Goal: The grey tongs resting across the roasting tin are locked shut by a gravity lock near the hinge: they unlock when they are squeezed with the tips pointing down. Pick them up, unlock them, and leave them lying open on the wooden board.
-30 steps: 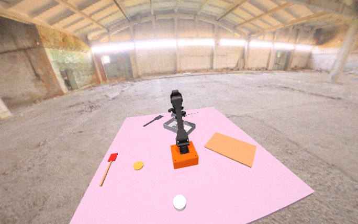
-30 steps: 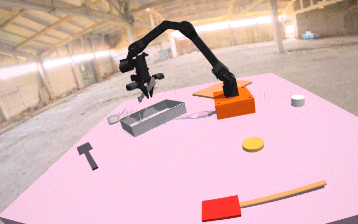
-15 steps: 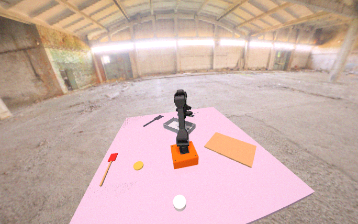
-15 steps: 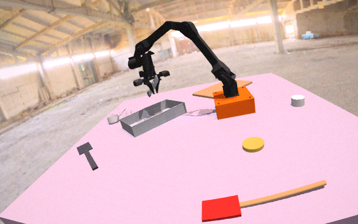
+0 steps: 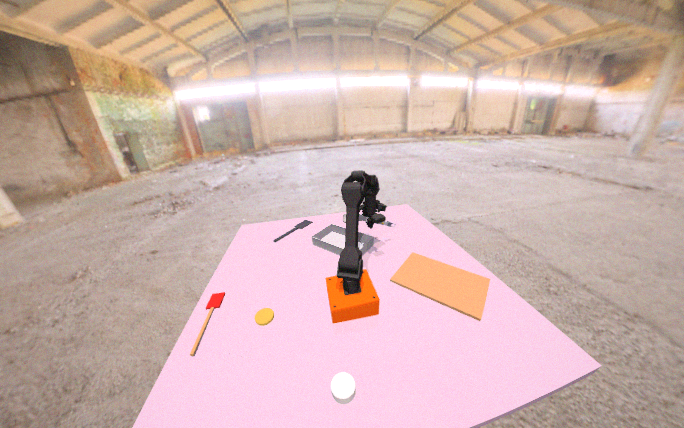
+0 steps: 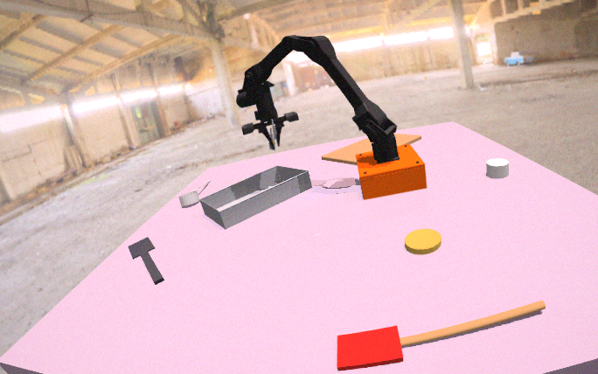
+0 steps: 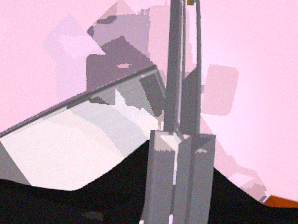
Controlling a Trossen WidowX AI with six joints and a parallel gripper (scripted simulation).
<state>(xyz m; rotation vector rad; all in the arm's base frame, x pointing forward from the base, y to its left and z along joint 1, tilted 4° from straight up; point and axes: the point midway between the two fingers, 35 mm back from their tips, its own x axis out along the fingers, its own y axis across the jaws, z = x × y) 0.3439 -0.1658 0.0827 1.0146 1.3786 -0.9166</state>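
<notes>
The wooden board lies 32 cm behind my gripper tip, 23 cm to the right of it and 12 cm below it. Round my gripper tip: grey roasting tin (6 cm ahead, 14 cm to the left, 10 cm below); dark spatula (32 cm ahead, 43 cm to the left, 12 cm below); yellow disc (37 cm behind, 50 cm to the left, 12 cm below).
</notes>
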